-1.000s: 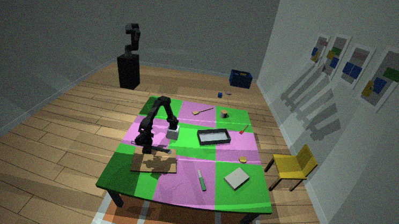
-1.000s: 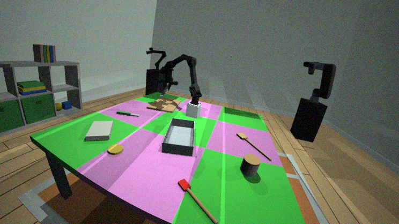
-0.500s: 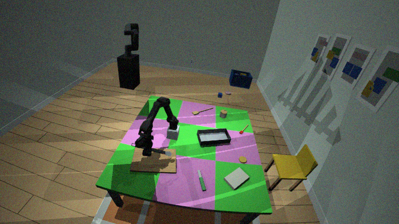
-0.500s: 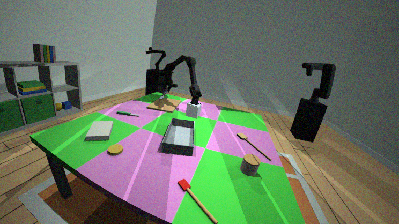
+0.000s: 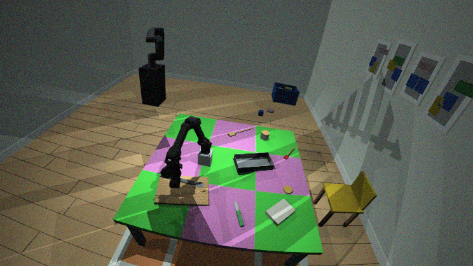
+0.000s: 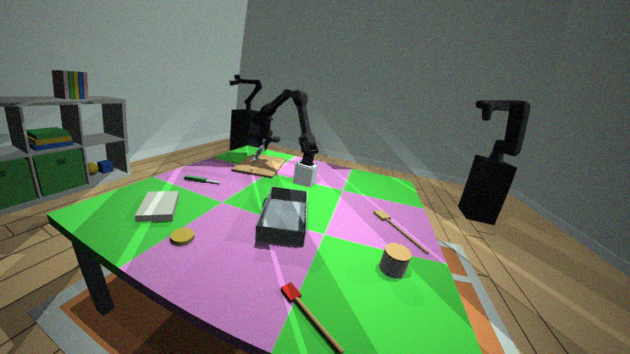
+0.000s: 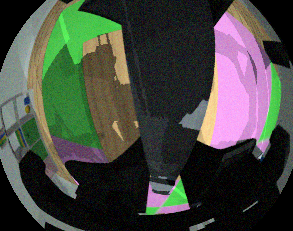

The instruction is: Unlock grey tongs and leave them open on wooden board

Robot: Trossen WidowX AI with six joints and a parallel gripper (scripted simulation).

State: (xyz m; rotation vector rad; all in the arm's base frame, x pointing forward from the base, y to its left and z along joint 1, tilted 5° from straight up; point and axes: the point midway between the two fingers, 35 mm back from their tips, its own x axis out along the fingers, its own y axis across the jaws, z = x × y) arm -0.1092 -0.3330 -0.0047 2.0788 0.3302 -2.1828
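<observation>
Now: the wooden board 8 cm below my gripper tip, 3 cm ahead of it and 1 cm to the left of it. Also, from my gripper tip: lidded canister (80 cm to the left, 60 cm ahead, 5 cm below); dark roasting tin (50 cm ahead, 40 cm to the left, 6 cm below); yellow disc (79 cm ahead, 18 cm to the left, 8 cm below).
</observation>
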